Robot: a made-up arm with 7 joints.
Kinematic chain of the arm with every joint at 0, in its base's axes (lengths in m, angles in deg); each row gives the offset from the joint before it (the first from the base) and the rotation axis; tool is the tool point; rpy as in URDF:
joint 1: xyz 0 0 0.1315 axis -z
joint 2: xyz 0 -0.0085 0.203 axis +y
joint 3: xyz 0 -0.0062 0.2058 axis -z
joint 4: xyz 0 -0.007 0.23 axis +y
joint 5: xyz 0 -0.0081 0.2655 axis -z
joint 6: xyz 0 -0.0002 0.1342 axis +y
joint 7: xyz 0 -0.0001 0.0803 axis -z
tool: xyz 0 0 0 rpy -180 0 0
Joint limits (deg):
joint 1: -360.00..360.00
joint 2: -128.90..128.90
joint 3: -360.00..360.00
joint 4: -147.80..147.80
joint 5: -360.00..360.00
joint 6: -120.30..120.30
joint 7: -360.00..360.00
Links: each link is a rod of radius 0.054 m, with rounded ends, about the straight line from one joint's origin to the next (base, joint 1, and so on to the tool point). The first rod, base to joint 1, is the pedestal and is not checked.
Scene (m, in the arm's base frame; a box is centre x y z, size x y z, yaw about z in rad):
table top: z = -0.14
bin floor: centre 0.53 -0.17 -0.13 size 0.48 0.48 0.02 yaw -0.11
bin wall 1: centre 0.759 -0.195 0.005 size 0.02 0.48 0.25 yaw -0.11
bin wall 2: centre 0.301 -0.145 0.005 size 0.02 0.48 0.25 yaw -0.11
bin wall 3: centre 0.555 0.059 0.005 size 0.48 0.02 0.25 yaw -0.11
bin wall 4: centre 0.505 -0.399 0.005 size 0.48 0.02 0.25 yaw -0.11
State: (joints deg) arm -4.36 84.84 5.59 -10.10 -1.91 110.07 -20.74
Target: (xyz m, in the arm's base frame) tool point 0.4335 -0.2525 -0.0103
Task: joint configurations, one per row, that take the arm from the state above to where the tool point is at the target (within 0.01 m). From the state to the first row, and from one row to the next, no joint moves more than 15 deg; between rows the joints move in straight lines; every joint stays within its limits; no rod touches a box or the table.
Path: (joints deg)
1: -2.08 79.70 7.89 4.62 -1.60 111.53 -20.74
2: 0.19 74.56 10.18 19.35 -1.29 112.99 -20.74
3: 2.47 69.42 12.48 34.07 -0.97 114.45 -20.74
4: 4.74 64.28 14.77 48.80 -0.66 115.92 -20.74
5: 7.02 59.14 17.07 63.52 -0.35 117.38 -20.74
6: 9.30 54.01 19.36 78.25 -0.04 118.84 -20.74
7: 11.57 48.87 21.66 92.97 0.28 120.30 -20.74
8: 12.84 62.54 19.73 85.79 0.06 120.01 -20.74
9: 14.10 76.21 17.81 78.61 -0.16 119.72 -20.74
10: 15.36 89.88 15.88 71.43 -0.38 119.43 -20.74

